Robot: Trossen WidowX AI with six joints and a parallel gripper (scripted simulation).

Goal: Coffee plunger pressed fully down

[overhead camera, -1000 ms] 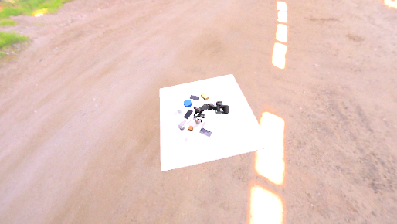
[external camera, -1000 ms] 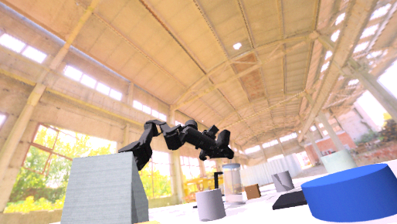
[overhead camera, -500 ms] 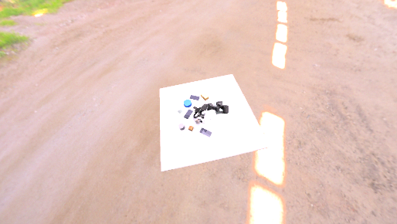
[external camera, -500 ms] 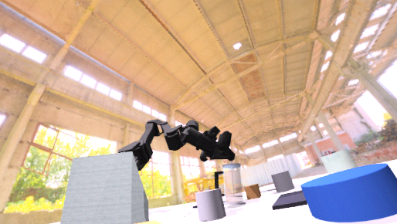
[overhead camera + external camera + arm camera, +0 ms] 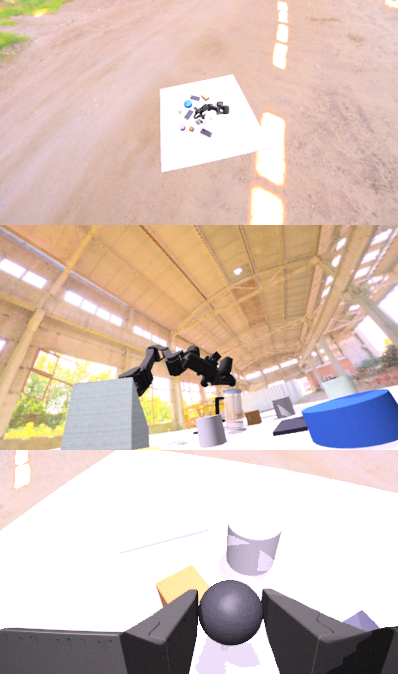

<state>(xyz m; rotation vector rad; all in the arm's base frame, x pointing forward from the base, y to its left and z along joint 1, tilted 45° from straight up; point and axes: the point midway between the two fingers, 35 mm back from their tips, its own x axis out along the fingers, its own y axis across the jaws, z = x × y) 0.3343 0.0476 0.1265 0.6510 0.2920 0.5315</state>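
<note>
Right now my gripper tip is 80 mm above the coffee press and 40 mm past it. From my gripper tip the other things lie so: brown box: 150 mm below, 70 mm to the left, 70 mm ahead; pale green cylinder: 240 mm to the right, 180 mm ahead, 130 mm below; blue cylinder: 340 mm to the right, 150 mm below, 50 mm ahead.
</note>
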